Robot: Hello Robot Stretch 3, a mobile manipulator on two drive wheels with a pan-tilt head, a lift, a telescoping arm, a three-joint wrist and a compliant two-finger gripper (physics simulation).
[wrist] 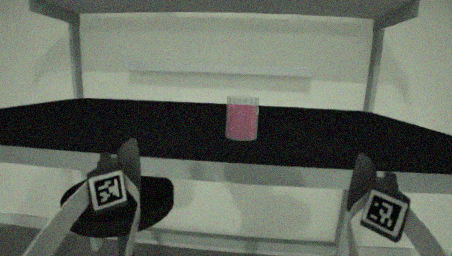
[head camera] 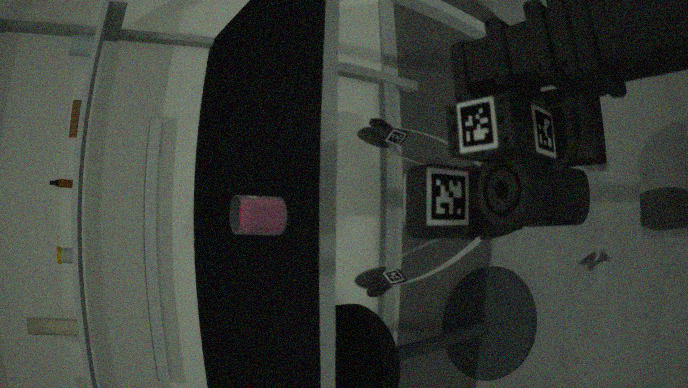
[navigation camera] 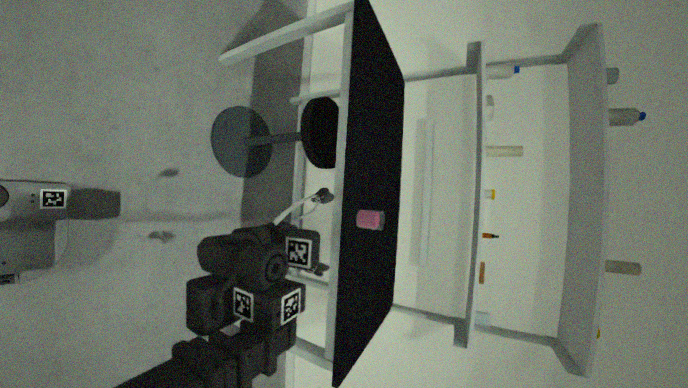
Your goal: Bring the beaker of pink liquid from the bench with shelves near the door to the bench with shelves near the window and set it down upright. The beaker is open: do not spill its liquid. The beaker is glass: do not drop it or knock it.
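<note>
The beaker of pink liquid [head camera: 262, 215] [navigation camera: 369, 220] [wrist: 242, 121] stands upright on the black top of a bench with shelves [head camera: 260, 110] [navigation camera: 372, 130] [wrist: 165, 125]. Its pink liquid fills most of it, below the rim. My gripper [head camera: 372, 207] [navigation camera: 324, 232] [wrist: 243, 165] is open and empty. It is in front of the bench's front edge, apart from the beaker. In the wrist view the beaker is beyond the fingertips, roughly midway between them. Which of the two benches this is, the frames do not show.
A round black stool [head camera: 365, 345] [navigation camera: 320, 132] [wrist: 155, 205] is partly under the bench's front edge, to the left in the wrist view. Above the bench top, a shelf [head camera: 85, 210] [navigation camera: 476, 200] bears bottles and small containers. A higher shelf [navigation camera: 587, 200] bears more bottles.
</note>
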